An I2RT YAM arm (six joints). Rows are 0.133 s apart.
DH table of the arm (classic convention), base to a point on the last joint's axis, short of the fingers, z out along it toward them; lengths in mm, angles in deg. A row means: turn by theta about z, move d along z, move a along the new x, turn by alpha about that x. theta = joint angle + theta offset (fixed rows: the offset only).
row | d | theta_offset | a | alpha
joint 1 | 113.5 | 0 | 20 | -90
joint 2 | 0 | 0 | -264 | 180
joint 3 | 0 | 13.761 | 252.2 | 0
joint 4 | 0 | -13.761 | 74 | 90
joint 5 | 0 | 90 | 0 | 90
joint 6 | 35.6 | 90 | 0 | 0
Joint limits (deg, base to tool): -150..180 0..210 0..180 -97..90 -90..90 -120..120
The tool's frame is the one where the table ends.
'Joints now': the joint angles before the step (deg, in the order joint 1, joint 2, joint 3, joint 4, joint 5, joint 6). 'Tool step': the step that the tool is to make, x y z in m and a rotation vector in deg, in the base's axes. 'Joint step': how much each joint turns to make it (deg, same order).
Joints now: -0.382, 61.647, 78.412, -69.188, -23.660, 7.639
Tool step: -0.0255, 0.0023, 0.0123, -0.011, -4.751, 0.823
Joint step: 0.805, -5.052, -0.015, -0.296, -0.002, -0.024
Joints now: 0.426, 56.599, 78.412, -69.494, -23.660, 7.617
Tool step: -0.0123, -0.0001, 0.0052, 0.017, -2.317, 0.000
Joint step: -0.004, -2.393, 0.017, -0.094, -0.003, -0.003
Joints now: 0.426, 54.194, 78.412, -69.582, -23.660, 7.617
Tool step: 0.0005, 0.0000, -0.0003, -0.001, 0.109, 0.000
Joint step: -0.002, 0.090, -0.025, 0.005, -0.001, -0.002
